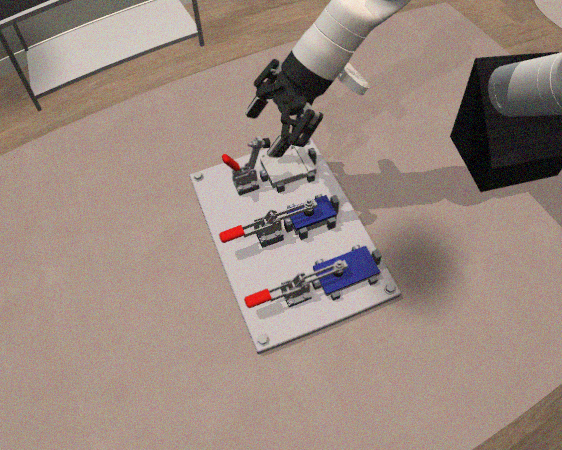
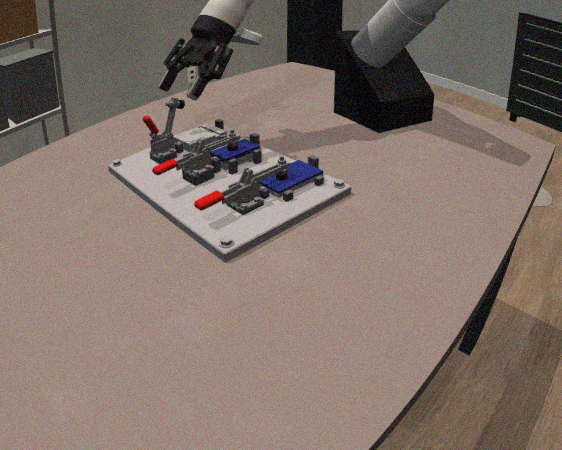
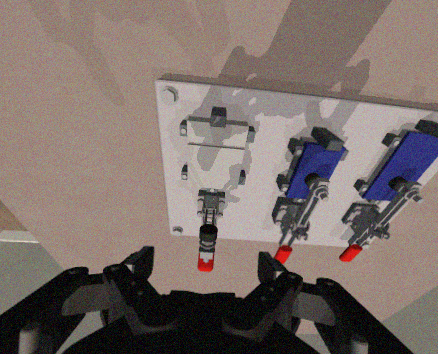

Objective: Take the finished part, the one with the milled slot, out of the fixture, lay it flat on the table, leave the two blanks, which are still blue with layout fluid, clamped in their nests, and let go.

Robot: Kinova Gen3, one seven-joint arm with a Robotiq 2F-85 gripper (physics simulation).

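Places are measured from the arm's base along level axes (x right, y back, z down), in metres.
Pixels of known places: gripper, fingertip midpoint: [image 1: 260,135] [image 2: 176,94] [image 3: 206,260]; arm's base at its link origin: [image 1: 509,90] [image 2: 369,51].
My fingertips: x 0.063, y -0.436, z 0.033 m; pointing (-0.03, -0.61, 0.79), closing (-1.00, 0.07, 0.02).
Ahead of a thing's pixels: the offset from my fingertips to its middle. "pt": to the spot under its first point.
The finished part @(dx +0.002, dy +0.044, dz +0.097 m) [image 1: 287,169] [image 2: 196,135] [image 3: 216,137], pale grey with a slot line across it, lies flat in the end nest of the white fixture plate [image 1: 300,322] [image 2: 275,215] [image 3: 172,200]. Its toggle clamp @(pt dx -0.012, dy -0.036, dz +0.082 m) [image 1: 245,179] [image 2: 162,148] [image 3: 210,202] stands open, arm raised clear of the part. The smaller blue blank @(dx -0.108, dy +0.044, dz +0.095 m) [image 1: 327,209] [image 2: 246,148] [image 3: 306,167] and the larger blue blank @(dx -0.217, dy +0.060, dz +0.100 m) [image 1: 361,265] [image 2: 304,171] [image 3: 412,157] sit in their nests under lowered clamp arms. My gripper [image 1: 266,128] [image 2: 180,87] [image 3: 206,260] is open and empty, above the raised clamp arm and the end nest.
Red handles @(dx -0.114, dy -0.085, dz +0.069 m) [image 1: 231,233] @(dx -0.224, dy -0.080, dz +0.079 m) [image 1: 258,298] of the closed clamps point away from the blanks. Small dark posts surround each nest. The black robot base [image 1: 470,145] [image 2: 382,105] stands on the table beyond the plate. A metal rack [image 2: 58,75] and a dark drawer cabinet [image 2: 542,75] stand behind the table.
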